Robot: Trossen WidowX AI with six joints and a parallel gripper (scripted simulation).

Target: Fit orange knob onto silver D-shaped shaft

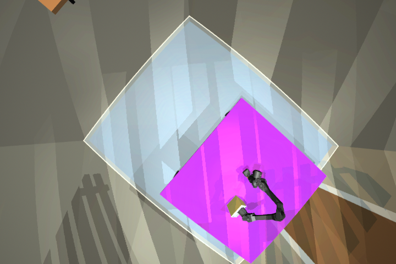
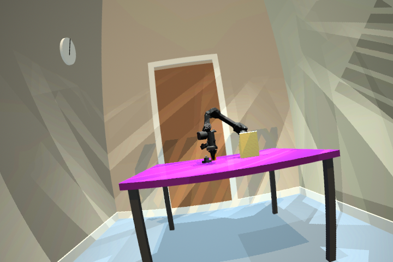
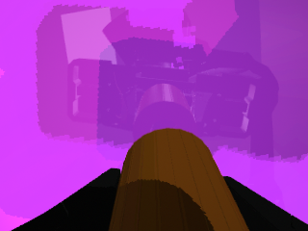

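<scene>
Now: gripper tip 30 mm short of the round pedestal and 200 mm to the left of it. The rest, counted from my gripper tip: orange knob: 30 mm above.
</scene>
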